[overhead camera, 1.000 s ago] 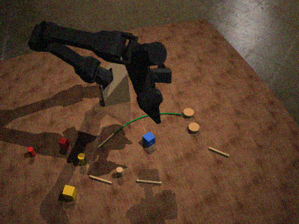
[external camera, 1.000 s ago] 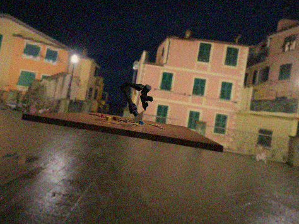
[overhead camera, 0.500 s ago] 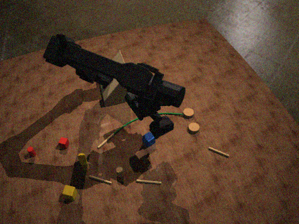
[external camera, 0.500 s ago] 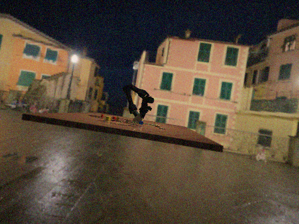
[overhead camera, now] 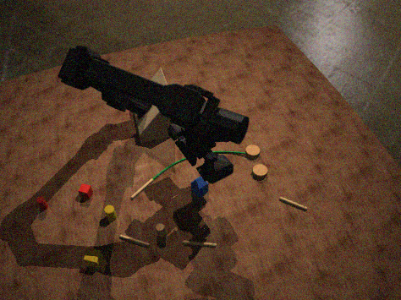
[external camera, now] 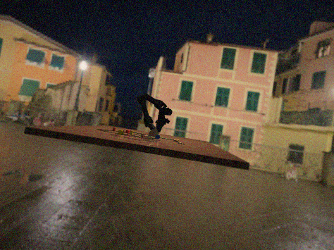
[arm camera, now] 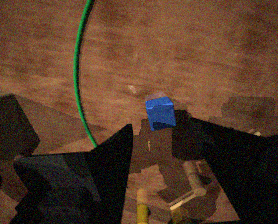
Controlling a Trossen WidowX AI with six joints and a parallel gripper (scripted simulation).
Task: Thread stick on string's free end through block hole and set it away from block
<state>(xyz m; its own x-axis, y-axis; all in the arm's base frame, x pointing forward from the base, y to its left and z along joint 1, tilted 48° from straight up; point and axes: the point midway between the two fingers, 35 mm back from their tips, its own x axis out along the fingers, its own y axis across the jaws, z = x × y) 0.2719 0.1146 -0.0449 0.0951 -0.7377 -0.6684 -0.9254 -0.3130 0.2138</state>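
The blue cube lies 10 mm ahead of my gripper tip and 40 mm below it. Round my gripper tip: wooden peg (120 mm ahead, 120 mm to the right, 40 mm below); then yellow cylinder (50 mm ahead, 230 mm to the right, 40 mm below); then thin wooden stick (30 mm behind, 130 mm to the right, 60 mm below).
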